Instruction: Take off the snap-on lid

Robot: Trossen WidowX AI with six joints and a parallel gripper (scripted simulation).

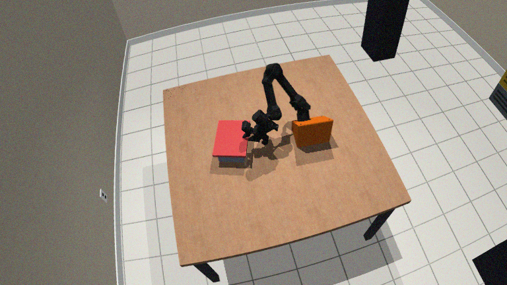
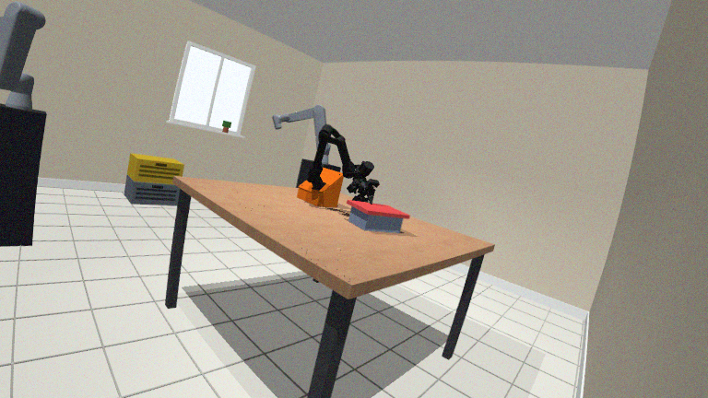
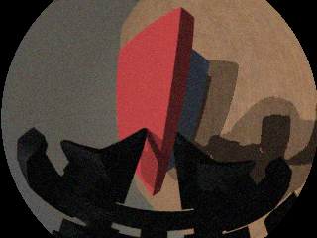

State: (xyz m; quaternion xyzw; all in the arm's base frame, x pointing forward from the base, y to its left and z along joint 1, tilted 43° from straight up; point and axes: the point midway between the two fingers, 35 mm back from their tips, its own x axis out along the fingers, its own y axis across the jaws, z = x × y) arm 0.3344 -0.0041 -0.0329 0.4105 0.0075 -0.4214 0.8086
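My gripper tip is now 70 mm short of the red lid, 20 mm to the left of it and 10 mm below it. The rest, counted from my gripper tip: storage box (70 mm ahead, 20 mm to the right, 40 mm below).
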